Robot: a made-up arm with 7 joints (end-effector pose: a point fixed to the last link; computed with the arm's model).
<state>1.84 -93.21 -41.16 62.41 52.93 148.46 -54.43</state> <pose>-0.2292 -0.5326 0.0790 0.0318 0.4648 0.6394 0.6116</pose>
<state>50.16 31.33 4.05 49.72 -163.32 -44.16 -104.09</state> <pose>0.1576 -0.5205 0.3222 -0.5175 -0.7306 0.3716 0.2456</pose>
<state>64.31 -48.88 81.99 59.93 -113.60 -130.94 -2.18</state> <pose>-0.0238 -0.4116 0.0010 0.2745 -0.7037 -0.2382 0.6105</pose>
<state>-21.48 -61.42 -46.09 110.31 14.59 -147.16 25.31</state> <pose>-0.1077 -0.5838 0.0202 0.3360 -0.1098 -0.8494 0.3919</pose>
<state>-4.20 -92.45 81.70 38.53 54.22 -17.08 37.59</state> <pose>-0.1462 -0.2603 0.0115 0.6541 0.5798 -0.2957 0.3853</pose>
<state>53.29 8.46 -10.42 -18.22 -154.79 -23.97 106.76</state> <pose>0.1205 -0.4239 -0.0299 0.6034 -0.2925 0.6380 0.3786</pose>
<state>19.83 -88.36 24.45 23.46 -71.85 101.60 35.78</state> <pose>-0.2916 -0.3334 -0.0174 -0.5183 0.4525 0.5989 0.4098</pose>
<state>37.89 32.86 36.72 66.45 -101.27 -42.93 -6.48</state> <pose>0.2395 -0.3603 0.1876 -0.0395 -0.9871 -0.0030 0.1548</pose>
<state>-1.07 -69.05 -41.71 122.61 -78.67 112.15 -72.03</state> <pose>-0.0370 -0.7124 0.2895 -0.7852 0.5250 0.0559 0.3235</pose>
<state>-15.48 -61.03 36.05 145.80 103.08 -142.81 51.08</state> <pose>0.1509 -0.3920 -0.1012 -0.0391 0.8828 -0.0833 0.4606</pose>
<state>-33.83 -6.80 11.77 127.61 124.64 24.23 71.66</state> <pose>-0.0348 -0.5406 -0.0918 0.2858 -0.5091 0.3223 0.7452</pose>
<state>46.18 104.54 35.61 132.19 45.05 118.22 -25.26</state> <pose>-0.0312 -0.2808 0.3789 0.8555 0.1760 -0.1823 0.4516</pose>
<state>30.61 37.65 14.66 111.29 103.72 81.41 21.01</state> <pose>-0.0159 -0.5201 0.1607 -0.1649 -0.5013 0.8386 0.1354</pose>
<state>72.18 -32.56 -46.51 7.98 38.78 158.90 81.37</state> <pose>-0.1145 -0.4108 0.1350 0.8652 0.2130 -0.1880 0.4131</pose>
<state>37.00 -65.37 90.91 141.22 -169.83 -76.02 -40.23</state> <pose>0.1720 -0.1706 -0.0017 0.1600 -0.9087 0.3808 0.0611</pose>
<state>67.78 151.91 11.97 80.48 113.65 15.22 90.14</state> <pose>0.0562 -0.3813 0.4236 -0.0911 0.7162 -0.6402 0.2627</pose>
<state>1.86 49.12 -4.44 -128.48 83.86 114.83 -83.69</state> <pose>-0.2447 -0.4182 0.1644 -0.3967 0.7133 0.1575 0.5559</pose>
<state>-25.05 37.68 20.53 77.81 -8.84 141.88 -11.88</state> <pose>0.2002 -0.4259 -0.1408 -0.7546 -0.3366 0.1047 0.5535</pose>
